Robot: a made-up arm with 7 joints. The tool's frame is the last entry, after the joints. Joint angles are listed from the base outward.
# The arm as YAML. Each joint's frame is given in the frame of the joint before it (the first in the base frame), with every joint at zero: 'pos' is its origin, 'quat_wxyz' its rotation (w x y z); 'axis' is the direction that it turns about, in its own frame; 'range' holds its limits. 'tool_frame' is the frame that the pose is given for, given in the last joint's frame.
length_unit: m
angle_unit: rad
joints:
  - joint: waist
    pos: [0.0, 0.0, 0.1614]
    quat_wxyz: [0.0, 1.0, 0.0, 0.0]
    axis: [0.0, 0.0, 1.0]
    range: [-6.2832, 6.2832]
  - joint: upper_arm
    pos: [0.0, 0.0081, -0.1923]
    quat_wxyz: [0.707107, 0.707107, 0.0, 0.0]
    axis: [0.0, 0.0, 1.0]
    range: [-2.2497, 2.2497]
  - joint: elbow
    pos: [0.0, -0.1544, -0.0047]
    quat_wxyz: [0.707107, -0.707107, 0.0, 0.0]
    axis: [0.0, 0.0, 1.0]
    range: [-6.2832, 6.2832]
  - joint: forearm
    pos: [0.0, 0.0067, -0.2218]
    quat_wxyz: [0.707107, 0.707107, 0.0, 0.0]
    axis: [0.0, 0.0, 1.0]
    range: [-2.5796, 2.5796]
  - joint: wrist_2
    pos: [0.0, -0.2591, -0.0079]
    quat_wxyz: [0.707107, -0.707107, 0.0, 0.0]
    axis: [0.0, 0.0, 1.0]
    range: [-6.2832, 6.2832]
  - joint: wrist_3
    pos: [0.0, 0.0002, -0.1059]
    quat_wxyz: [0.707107, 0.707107, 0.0, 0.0]
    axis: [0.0, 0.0, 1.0]
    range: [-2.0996, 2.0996]
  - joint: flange
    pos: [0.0, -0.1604, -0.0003]
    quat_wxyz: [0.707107, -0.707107, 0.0, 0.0]
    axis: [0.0, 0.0, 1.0]
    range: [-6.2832, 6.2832]
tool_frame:
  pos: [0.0, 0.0, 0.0]
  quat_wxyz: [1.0, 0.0, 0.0, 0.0]
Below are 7 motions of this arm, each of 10 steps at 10 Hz.
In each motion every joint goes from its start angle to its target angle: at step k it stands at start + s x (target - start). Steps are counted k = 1, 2, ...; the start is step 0. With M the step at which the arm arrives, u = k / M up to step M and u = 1 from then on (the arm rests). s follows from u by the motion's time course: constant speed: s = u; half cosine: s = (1 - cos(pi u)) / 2; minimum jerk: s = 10 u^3 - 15 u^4 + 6 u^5.
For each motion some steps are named. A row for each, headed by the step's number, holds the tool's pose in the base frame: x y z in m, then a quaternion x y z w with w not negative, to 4 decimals.
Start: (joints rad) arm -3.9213 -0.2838 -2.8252 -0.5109 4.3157 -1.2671 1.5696
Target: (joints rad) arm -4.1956 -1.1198 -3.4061 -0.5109 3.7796 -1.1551 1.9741
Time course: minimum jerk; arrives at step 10
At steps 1, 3, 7, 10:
1: 0.0897 -0.0366 1.1420 -0.7448 -0.4149 0.1594 0.4977
3: 0.1832 0.0485 1.1296 -0.7265 -0.4342 0.2794 0.4534
7: 0.4279 0.4607 0.8748 -0.5069 -0.4667 0.6928 0.2129
10: 0.4416 0.5479 0.7754 -0.4281 -0.4637 0.7597 0.1567

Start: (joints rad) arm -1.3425 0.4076 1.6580 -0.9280 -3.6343 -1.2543 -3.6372
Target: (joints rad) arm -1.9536 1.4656 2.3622 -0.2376 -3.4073 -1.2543 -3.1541
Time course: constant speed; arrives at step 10
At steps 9, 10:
9: -0.2127 0.7728 0.5121 0.7830 -0.3122 -0.1554 0.5150
10: -0.2434 0.7731 0.4530 0.7758 -0.3569 -0.1012 0.5103

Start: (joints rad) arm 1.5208 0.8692 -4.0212 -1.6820 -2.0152 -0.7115 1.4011
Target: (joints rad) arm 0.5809 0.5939 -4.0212 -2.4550 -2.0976 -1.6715 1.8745
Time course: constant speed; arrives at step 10
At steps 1, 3, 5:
1: 0.4823 -0.3274 0.4198 0.5036 -0.5638 -0.4224 0.5001
3: 0.5007 -0.1735 0.4251 0.5949 -0.5188 -0.3078 0.5312
5: 0.4736 -0.0354 0.4308 0.6777 -0.4635 -0.2029 0.5337

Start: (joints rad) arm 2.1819 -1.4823 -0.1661 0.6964 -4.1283 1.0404 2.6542
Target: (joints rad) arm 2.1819 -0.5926 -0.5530 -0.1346 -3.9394 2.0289 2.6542
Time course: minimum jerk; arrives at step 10
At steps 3, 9, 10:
3: 0.3207 0.6518 0.7081 0.7265 -0.0036 0.2202 0.6509
9: 0.0874 0.4477 0.8636 0.4505 0.2117 0.5692 0.6544
10: 0.0846 0.4445 0.8644 0.4460 0.2128 0.5731 0.6537

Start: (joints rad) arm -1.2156 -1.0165 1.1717 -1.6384 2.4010 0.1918 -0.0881
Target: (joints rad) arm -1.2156 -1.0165 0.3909 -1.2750 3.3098 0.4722 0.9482
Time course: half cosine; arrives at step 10
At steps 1, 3, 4, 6, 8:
1: -0.5597 -0.2204 0.3161 0.1146 0.4634 0.0004 0.8787
3: -0.5425 -0.2845 0.2755 0.1508 0.3973 0.1910 0.8848
4: -0.5231 -0.3322 0.2492 0.1702 0.3493 0.3343 0.8586
6: -0.4657 -0.4322 0.2087 0.1939 0.2598 0.6187 0.7156
8: -0.4103 -0.5061 0.1950 0.2034 0.2100 0.7936 0.5336

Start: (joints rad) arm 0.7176 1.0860 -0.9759 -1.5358 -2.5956 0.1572 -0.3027
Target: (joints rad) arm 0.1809 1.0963 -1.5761 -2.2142 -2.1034 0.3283 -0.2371
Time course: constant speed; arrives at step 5
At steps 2, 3, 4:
2: -0.1274 -0.4765 0.6221 0.3646 0.6929 0.5040 0.3645
3: -0.1024 -0.4672 0.5405 0.3925 0.6305 0.5800 0.3347
4: -0.0738 -0.4446 0.4651 0.4250 0.5657 0.6484 0.2810

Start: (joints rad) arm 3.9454 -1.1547 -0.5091 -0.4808 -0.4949 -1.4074 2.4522
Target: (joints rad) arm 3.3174 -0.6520 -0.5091 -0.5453 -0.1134 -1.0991 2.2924
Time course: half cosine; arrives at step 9
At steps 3, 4, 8, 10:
3: 0.6930 -0.2302 0.4888 -0.0877 -0.4225 0.7433 0.5112
4: 0.7069 -0.1597 0.5370 -0.1234 -0.4037 0.7711 0.4766
8: 0.6729 0.0823 0.7071 -0.2639 -0.3862 0.8181 0.3346
10: 0.6674 0.0947 0.7164 -0.2718 -0.3874 0.8183 0.3262

